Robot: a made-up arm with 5 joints.
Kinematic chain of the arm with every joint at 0, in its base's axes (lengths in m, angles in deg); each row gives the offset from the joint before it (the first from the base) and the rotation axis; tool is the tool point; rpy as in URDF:
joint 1: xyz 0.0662 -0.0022 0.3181 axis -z
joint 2: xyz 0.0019 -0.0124 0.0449 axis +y
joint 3: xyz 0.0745 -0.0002 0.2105 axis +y
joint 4: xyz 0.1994 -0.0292 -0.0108 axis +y
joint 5: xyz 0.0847 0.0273 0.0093 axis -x
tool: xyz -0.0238 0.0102 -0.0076 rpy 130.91 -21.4 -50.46
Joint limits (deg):
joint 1: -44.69..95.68
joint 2: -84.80..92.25
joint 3: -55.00..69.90
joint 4: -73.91..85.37
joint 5: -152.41..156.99
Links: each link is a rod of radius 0.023 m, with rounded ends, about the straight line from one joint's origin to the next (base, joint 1, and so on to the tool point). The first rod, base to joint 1, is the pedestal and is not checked.
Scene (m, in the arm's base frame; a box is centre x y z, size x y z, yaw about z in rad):
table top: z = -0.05
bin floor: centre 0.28 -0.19 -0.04 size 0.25 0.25 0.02 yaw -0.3
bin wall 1: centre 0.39 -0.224 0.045 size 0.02 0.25 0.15 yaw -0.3
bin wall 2: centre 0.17 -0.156 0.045 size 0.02 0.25 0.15 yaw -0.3
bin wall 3: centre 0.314 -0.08 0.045 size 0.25 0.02 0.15 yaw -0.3
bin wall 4: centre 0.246 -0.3 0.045 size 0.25 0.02 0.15 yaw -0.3
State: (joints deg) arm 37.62 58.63 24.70 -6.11 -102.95
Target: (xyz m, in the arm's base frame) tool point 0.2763 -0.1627 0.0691
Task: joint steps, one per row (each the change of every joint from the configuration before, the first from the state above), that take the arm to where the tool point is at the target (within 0.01 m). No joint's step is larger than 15 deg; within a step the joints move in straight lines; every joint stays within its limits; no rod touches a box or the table.
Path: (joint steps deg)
1: -1.15 10.96 -10.58 0.24 -0.16
2: -1.14 10.97 -10.57 0.25 -0.16

